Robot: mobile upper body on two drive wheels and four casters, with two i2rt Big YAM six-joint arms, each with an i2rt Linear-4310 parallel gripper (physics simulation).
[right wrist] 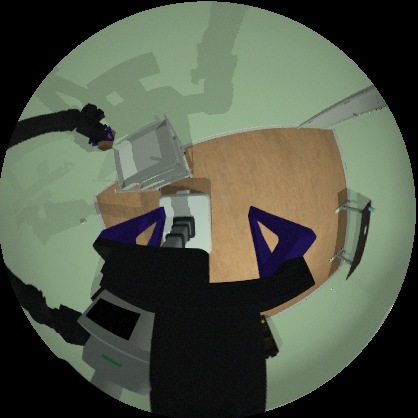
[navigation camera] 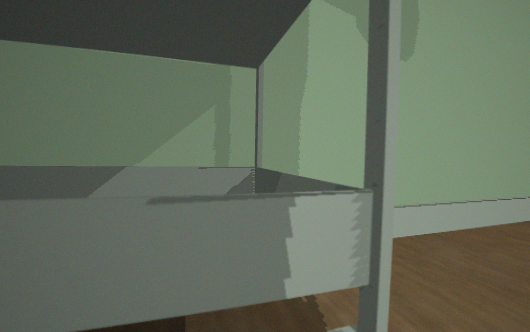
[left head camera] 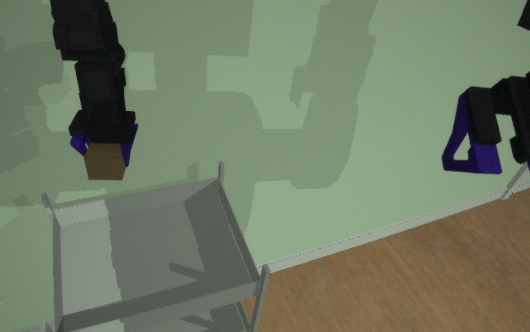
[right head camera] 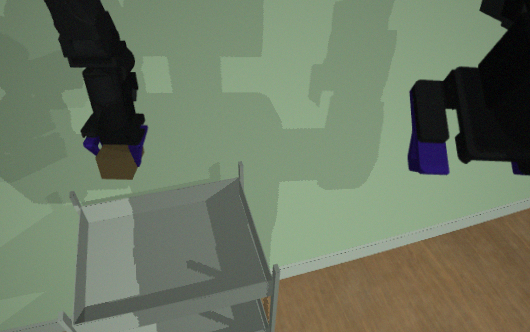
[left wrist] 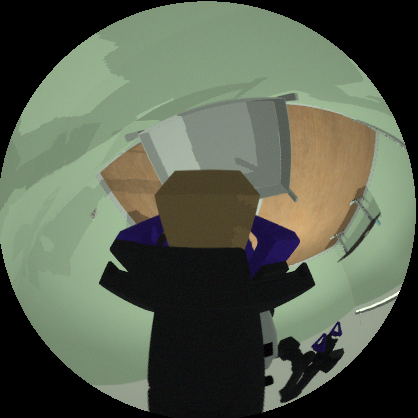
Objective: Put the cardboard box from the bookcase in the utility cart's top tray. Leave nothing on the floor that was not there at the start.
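Places are measured from the left arm's base along level axes (x back, y left, z down), in centimetres.
Where they show: left gripper, fingertip midpoint: (right wrist: 109,141) (left head camera: 110,164); right gripper, fingertip midpoint: (right wrist: 206,210) (left head camera: 488,165) (right head camera: 462,165); right arm's base, origin of the base link: (left wrist: 290,351).
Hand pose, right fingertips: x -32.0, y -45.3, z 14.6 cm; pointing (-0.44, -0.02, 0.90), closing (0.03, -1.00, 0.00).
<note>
Things, the pixels of their top centre, and the offset from my right fingertips. "spot": a spot on its surface instead.
- brown cardboard box, middle of its top: (left wrist: 206,255) (left head camera: 106,141) (right head camera: 117,143) (right wrist: 102,137) dx -30.2, dy +45.1, dz +24.3 cm
- cart's corner post, surface spot: (navigation camera: 382,150) spot: dx -17.8, dy +14.5, dz +103.6 cm
A brown cardboard box (left head camera: 106,162) (right head camera: 117,163) (left wrist: 207,217) (right wrist: 105,146) is held between the blue fingers of my left gripper (left head camera: 105,145) (right head camera: 116,146) (left wrist: 207,210), which is shut on it. In both head camera views the box appears just above the back left part of the grey utility cart's top tray (left head camera: 150,292) (right head camera: 170,295) (left wrist: 286,145) (right wrist: 152,181); a gap shows between box and tray. The tray holds no object that I can see. My right gripper (right wrist: 206,210) is open and empty, at the far right of the head camera views. The bookcase cannot be made out.
The cart's corner post (navigation camera: 382,150) and lower tray (navigation camera: 200,250) stand close in front of the base. A green wall (left head camera: 425,100) runs behind the cart. A dark wall-side piece of furniture with metal legs (right wrist: 361,240) stands at the right in the right wrist view.
</note>
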